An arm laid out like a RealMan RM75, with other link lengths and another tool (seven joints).
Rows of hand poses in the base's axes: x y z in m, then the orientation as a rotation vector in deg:
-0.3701, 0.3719, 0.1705, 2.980, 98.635, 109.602
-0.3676, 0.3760, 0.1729, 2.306, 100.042, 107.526
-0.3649, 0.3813, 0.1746, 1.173, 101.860, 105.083
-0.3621, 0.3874, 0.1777, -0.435, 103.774, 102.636
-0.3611, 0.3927, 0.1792, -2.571, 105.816, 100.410
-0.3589, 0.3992, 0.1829, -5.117, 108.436, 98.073
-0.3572, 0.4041, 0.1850, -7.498, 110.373, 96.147
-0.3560, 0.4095, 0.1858, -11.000, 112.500, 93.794
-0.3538, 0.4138, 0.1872, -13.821, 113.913, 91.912
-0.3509, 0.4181, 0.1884, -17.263, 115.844, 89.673
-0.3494, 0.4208, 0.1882, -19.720, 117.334, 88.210
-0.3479, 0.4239, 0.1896, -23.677, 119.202, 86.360
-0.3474, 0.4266, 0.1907, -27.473, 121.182, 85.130
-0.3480, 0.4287, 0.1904, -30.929, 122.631, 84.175
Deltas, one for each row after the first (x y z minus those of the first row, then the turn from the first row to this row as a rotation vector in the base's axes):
0.0025, 0.0041, 0.0024, -1.898, -0.349, -0.440
0.0052, 0.0094, 0.0041, -4.297, -0.819, -0.694
0.0080, 0.0155, 0.0072, -6.856, -1.453, -0.638
0.0090, 0.0208, 0.0087, -9.482, -2.169, -0.081
0.0112, 0.0273, 0.0124, -12.536, -2.736, 0.927
0.0129, 0.0322, 0.0145, -14.996, -3.433, 1.858
0.0141, 0.0376, 0.0153, -18.005, -4.663, 3.267
0.0163, 0.0419, 0.0167, -20.277, -5.782, 4.337
0.0192, 0.0462, 0.0179, -23.107, -6.928, 5.844
0.0207, 0.0489, 0.0177, -25.094, -7.580, 7.094
0.0222, 0.0520, 0.0191, -27.756, -8.738, 9.210
0.0227, 0.0547, 0.0202, -30.055, -9.461, 11.689
0.0221, 0.0568, 0.0199, -31.879, -10.233, 13.917

